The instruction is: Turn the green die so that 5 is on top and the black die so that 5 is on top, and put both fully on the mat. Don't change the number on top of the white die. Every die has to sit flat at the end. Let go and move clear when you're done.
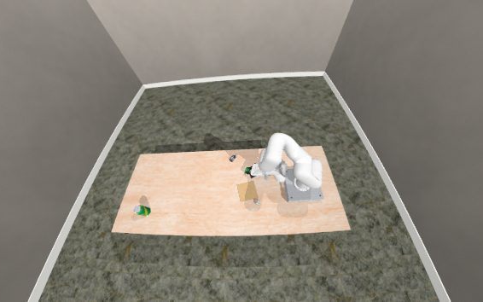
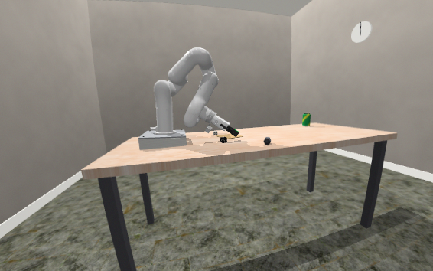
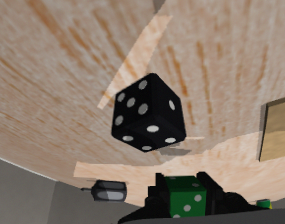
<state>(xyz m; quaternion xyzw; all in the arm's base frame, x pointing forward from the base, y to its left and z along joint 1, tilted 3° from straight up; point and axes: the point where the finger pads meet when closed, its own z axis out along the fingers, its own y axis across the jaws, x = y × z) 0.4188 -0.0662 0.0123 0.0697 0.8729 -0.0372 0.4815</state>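
Now: the black die 70 mm behind my hand, 40 mm below it and 20 mm to the right of it. Also, from my hand: green die 10 mm ahead; dark tool 150 mm ahead, 130 mm to the right, 30 mm below; tan mat 150 mm to the left, 50 mm below, 10 mm behind.
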